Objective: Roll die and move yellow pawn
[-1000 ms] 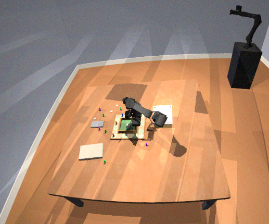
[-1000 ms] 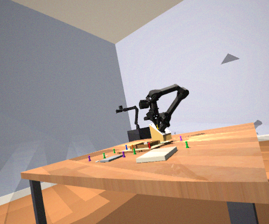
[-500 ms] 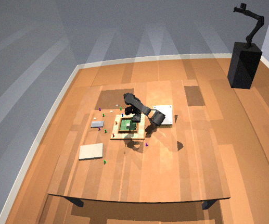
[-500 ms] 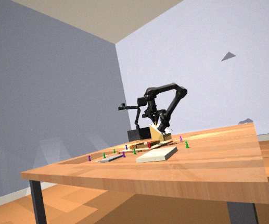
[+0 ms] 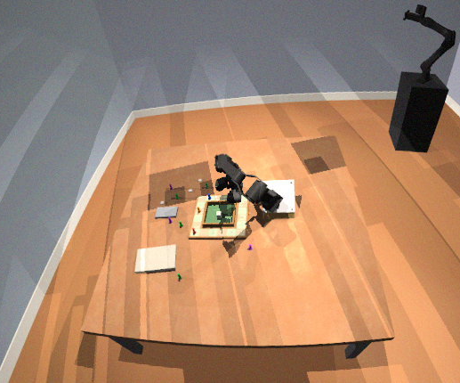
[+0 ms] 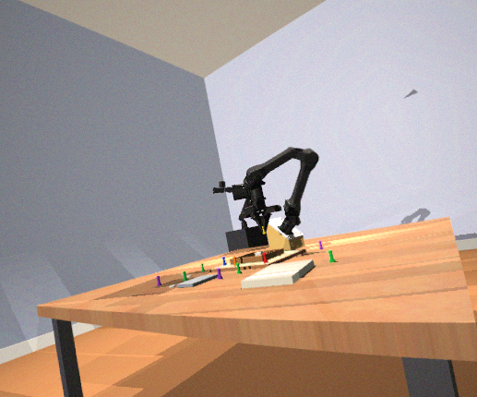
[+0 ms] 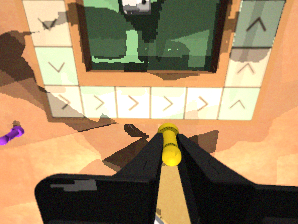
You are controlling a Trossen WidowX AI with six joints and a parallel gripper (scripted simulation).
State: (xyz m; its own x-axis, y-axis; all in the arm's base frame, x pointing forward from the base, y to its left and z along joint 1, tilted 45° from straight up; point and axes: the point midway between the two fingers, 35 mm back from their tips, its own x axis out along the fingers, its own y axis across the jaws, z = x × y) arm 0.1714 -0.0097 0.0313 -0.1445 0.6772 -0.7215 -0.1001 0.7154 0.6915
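Now: the green tray 10 cm ahead of my gripper tip, 3 cm to the left of it and 10 cm below it. From my gripper tip the other things lie so: blue pawn (18 cm ahead, 8 cm to the right, 8 cm below); yellow pawn (1 cm above); white die (10 cm ahead, 4 cm to the left, 8 cm below).
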